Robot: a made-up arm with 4 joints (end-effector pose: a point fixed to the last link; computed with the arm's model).
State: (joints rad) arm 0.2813 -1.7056 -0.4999 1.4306
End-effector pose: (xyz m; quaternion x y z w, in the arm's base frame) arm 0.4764 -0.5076 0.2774 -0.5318 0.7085 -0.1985 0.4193
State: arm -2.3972 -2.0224 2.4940 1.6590
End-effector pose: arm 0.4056 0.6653 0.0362 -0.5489 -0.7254 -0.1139 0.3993
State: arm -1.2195 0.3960 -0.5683 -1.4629
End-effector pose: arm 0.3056 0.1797 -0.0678 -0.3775 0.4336 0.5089 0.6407
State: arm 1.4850 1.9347 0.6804 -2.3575
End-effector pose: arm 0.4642 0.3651 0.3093 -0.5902 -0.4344 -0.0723 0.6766
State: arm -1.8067 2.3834 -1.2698 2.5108
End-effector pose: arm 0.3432 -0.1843 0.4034 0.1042 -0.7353 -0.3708 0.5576
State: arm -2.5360 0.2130 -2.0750 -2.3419
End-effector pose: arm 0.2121 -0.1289 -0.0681 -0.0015 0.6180 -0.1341 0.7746
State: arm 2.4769 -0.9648 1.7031 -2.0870
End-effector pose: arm 0.0765 -0.4943 -0.0958 0.3419 -0.8211 0.0913 0.4479
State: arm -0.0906 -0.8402 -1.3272 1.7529
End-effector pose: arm 0.2938 -0.3868 0.4672 -0.6920 0.5486 -0.3849 0.2684
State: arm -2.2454 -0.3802 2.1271 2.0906
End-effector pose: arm -0.0556 0.2637 0.3624 -0.0030 -0.6673 0.1059 0.7372
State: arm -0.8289 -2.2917 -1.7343 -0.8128
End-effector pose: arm 0.1926 0.4830 0.4307 -0.4853 -0.6918 0.4892 0.2159
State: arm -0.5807 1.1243 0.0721 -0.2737
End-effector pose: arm 0.2461 0.1035 0.4286 -0.3080 -0.5023 0.2677 0.7624
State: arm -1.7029 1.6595 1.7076 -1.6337
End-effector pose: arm 0.2555 -0.4060 -0.0820 0.4193 0.5099 -0.4576 0.5956
